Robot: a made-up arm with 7 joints.
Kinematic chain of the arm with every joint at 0, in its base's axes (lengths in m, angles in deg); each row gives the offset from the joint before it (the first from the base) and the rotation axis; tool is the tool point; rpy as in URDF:
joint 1: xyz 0 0 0.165 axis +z
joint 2: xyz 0 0 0 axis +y
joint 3: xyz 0 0 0.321 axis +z
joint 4: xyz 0.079 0 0 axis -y
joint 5: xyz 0.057 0 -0.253 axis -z
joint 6: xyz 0 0 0 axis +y
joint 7: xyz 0.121 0 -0.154 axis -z
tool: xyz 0 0 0 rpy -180 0 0
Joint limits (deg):
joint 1: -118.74..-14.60
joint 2: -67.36..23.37
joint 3: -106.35..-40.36
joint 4: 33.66..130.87
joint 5: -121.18..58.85
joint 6: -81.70..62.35
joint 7: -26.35..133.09
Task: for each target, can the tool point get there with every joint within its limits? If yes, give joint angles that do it. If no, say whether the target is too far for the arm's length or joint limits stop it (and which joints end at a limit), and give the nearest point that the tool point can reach.
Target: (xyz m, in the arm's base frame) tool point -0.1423 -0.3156 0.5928
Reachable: yes | joints -78.16 -5.64 -61.43 79.45 -70.43 -57.13 120.34
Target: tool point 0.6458 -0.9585 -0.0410
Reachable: no: too far | nearest point 0.3288 -0.4881 0.2433 | short by 0.635 m
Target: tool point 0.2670 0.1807 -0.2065
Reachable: no: joint limits stop it (at a limit: joint 1, joint 2, joint 3, joint 4, joint 5) | nearest point 0.2466 -0.1012 0.0763 | short by 0.400 m
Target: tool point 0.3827 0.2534 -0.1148
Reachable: no: joint limits stop it (at a limit: joint 1, joint 2, joint 3, joint 4) | nearest point 0.2525 -0.0747 0.1097 | short by 0.418 m
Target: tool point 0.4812 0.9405 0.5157
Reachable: no: too far | nearest point 0.1866 0.6764 0.3918 | short by 0.415 m
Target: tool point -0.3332 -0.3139 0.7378
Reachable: yes | joints -27.70 -18.80 -90.98 121.54 -103.49 22.68 102.01
